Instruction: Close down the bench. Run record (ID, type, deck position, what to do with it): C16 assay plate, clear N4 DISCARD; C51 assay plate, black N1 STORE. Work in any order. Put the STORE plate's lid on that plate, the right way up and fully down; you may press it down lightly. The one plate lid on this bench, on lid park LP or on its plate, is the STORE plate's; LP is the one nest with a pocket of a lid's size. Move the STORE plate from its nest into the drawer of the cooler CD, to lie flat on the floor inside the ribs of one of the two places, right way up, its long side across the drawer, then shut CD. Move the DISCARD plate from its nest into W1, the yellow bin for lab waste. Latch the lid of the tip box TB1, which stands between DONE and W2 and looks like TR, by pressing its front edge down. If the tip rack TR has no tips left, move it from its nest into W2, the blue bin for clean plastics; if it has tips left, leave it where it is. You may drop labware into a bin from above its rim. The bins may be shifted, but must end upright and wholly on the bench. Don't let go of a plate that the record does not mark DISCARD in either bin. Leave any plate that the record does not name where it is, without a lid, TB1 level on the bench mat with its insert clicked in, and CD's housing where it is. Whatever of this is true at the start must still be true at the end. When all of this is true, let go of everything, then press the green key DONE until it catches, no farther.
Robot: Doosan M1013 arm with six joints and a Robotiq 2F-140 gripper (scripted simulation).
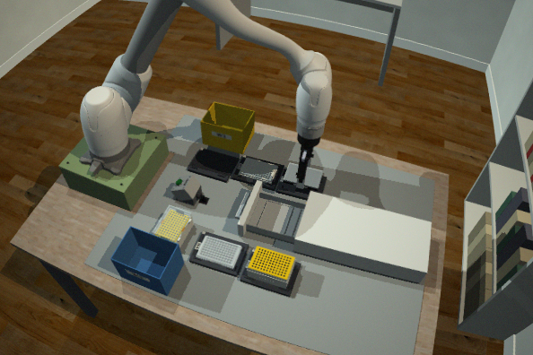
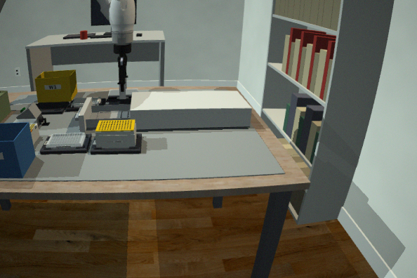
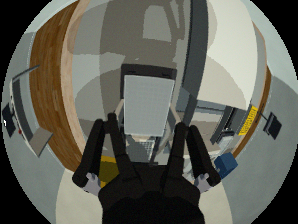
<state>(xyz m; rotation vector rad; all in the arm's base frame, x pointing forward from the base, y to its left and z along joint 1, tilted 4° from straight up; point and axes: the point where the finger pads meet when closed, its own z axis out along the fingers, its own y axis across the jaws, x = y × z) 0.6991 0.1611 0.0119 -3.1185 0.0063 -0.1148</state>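
Now: hand 180 mm to the left of the cooler drawer, 40 mm above it and 10 mm past it. From my hand the other things lie so: cooler CD: 180 mm to the right, 120 mm ahead, 40 mm below; black plate: 20 mm below; grey plate lid: 10 mm below.
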